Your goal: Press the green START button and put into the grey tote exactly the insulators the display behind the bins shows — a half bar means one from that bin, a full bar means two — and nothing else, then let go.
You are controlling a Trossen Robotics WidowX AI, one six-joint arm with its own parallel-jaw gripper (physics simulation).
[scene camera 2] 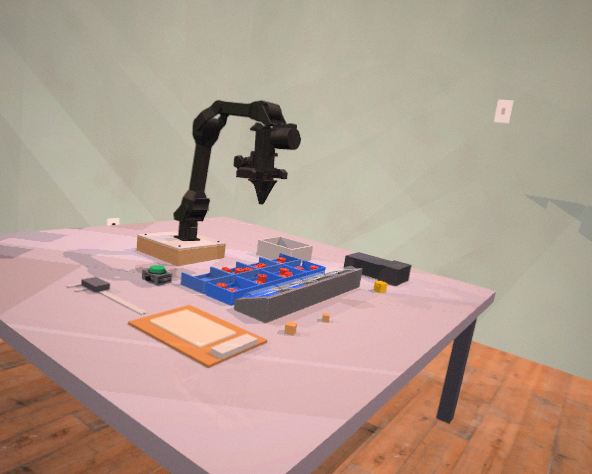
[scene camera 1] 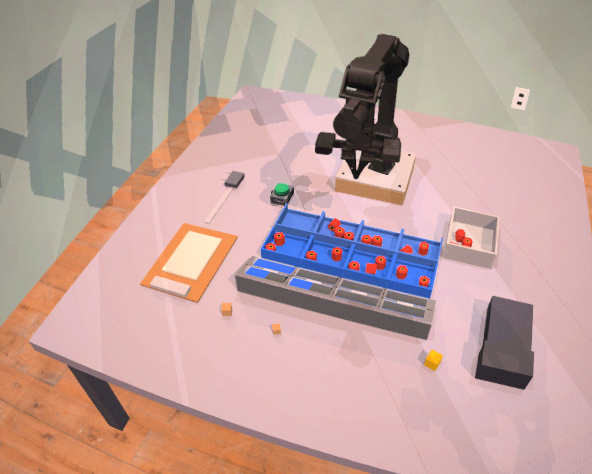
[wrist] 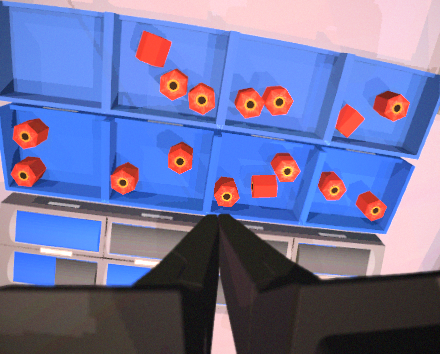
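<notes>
The gripper (scene camera 1: 356,176) (scene camera 2: 261,202) (wrist: 218,217) is shut and empty, high above the table, near the robot base in scene view 1. The green button (scene camera 1: 281,189) (scene camera 2: 157,270) stands left of the base. Red insulators (scene camera 1: 337,253) (wrist: 180,158) lie in the blue bins (scene camera 1: 295,246) (scene camera 2: 220,295) (wrist: 55,55); the back left bin is empty. The display (scene camera 1: 330,301) (scene camera 2: 310,299) (wrist: 135,240) shows a full blue bar back left and half bars front left and front second; the rest are grey. The grey tote (scene camera 1: 469,254) (scene camera 2: 267,248) holds red insulators (scene camera 1: 460,234); its near wall hides part of the inside.
The wooden robot base (scene camera 1: 370,191) (scene camera 2: 160,250) stands behind the bins. A black box (scene camera 1: 507,340) (scene camera 2: 377,268) and yellow cube (scene camera 1: 433,360) (scene camera 2: 380,287) are on the right. An orange clipboard (scene camera 1: 150,280) (scene camera 2: 145,326), a charger (scene camera 1: 234,179) (scene camera 2: 95,284) and orange cubes (scene camera 1: 226,309) (scene camera 2: 290,328) also lie about.
</notes>
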